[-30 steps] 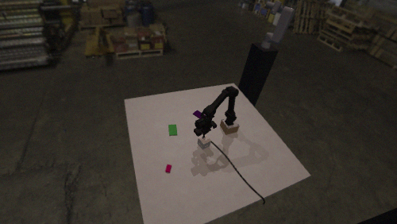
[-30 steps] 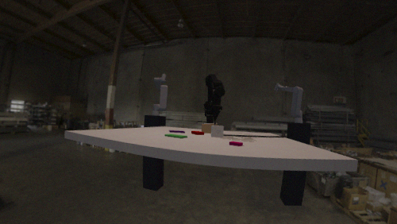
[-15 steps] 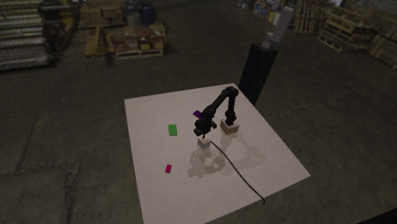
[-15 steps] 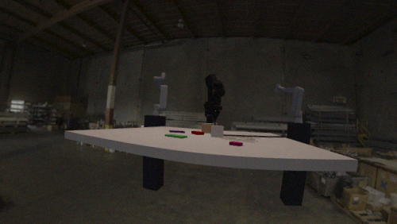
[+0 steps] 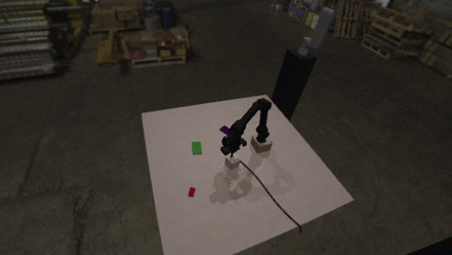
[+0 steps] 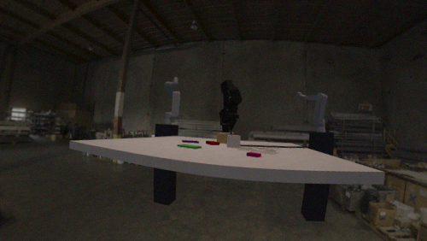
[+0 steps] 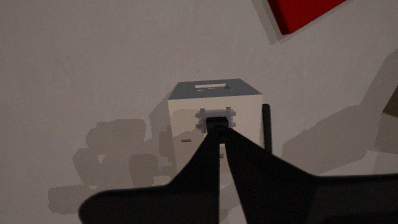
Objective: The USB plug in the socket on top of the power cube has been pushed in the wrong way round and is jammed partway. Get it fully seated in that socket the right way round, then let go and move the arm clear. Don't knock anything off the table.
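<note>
The USB plug is 2 cm below my gripper tip. Also, from my gripper tip: green block: 20 cm ahead, 20 cm to the right, 10 cm below; red block: 8 cm behind, 13 cm to the right, 10 cm below; socket: 4 cm below.
</note>
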